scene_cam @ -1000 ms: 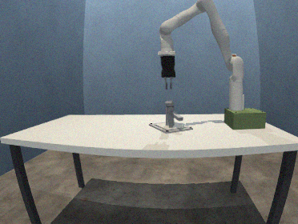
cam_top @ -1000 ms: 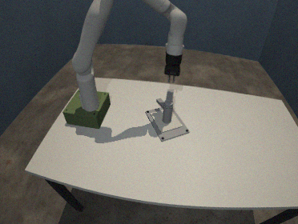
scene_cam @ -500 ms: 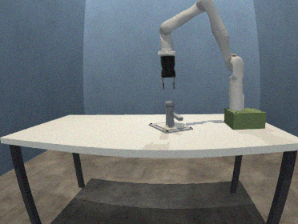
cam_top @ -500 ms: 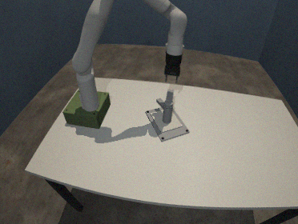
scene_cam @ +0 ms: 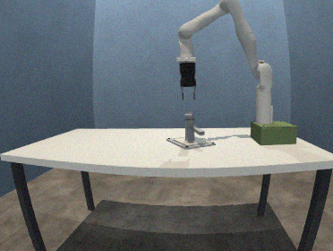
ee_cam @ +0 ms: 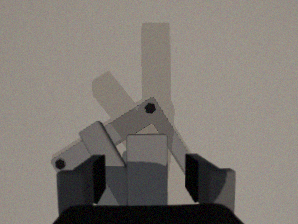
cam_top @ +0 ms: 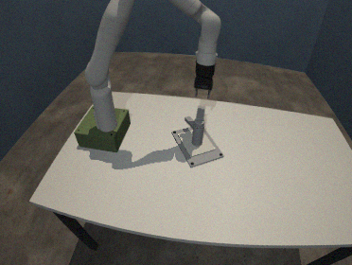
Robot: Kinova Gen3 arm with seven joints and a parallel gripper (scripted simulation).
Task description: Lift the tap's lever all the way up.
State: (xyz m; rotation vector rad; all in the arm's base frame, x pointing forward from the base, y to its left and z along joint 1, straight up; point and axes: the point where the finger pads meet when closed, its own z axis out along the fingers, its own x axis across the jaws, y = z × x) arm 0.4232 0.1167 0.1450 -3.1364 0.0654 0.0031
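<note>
Right now the lever is 3 cm to the right of my hand and 9 cm below it. The rest, counted from my hand: plate (8 cm to the right, 23 cm below); then grey tap (1 cm behind, 6 cm to the right, 13 cm below).
</note>
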